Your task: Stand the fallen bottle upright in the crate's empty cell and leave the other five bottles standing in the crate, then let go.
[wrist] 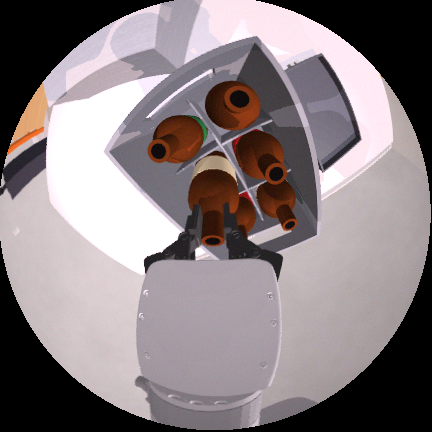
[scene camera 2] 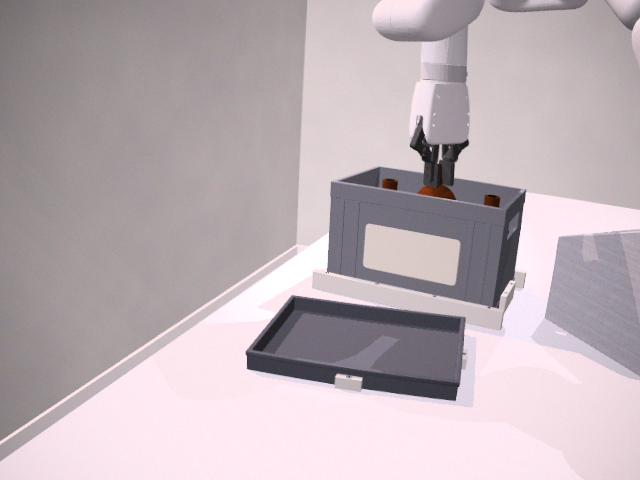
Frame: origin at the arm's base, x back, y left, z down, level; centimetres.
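Where they show: gripper, between the fingertips: point(wrist: 212, 212) point(scene camera 2: 438, 185).
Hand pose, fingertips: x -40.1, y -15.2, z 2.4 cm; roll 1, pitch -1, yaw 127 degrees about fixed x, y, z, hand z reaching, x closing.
Things, the pixels of their centre, and the offset from my fingertips. "pt": a spot on its surface instead.
- brown bottle with a cream label, middle of its body: point(wrist: 213, 193) point(scene camera 2: 435, 210) dx -0.1, dy -0.2, dz +4.3 cm
- grey crate, middle of its body: point(scene camera 2: 429, 237) point(wrist: 234, 167) dx -0.1, dy +4.2, dz +7.9 cm
- top, a spot on its surface: point(wrist: 233, 106) pt dx +7.3, dy +9.2, dz +0.4 cm
- green label, a spot on its surface: point(wrist: 179, 139) pt dx +8.7, dy +2.4, dz +3.9 cm
- red label, a spot on its surface: point(wrist: 260, 156) pt dx +0.6, dy +8.4, dz +3.6 cm
- held bottle, middle of its body: point(wrist: 236, 213) dx -8.5, dy -1.5, dz +8.1 cm
My gripper point(scene camera 2: 439, 174) point(wrist: 212, 212) is shut on the neck of a brown bottle with a cream label point(scene camera 2: 436, 193) point(wrist: 213, 187). The bottle is upright, its body down inside the grey crate point(scene camera 2: 413, 207) point(wrist: 313, 165), its shoulder near rim height. Its base is hidden, so whether it touches the cell floor cannot be told. The other five bottles stand in cells: one at the top point(wrist: 233, 106), one with a green label point(wrist: 179, 139), one with a red label point(wrist: 260, 156), one at the lower right point(wrist: 276, 200), and one partly hidden behind the held bottle point(wrist: 245, 216).
A shallow dark tray point(scene camera 2: 356, 373) point(wrist: 357, 131) lies beside the crate. Low pale rails point(scene camera 2: 403, 299) run around the crate's foot. A grey metallic block point(scene camera 2: 594, 289) stands right of the crate in the scene view. A wall point(scene camera 2: 155, 155) rises on the left.
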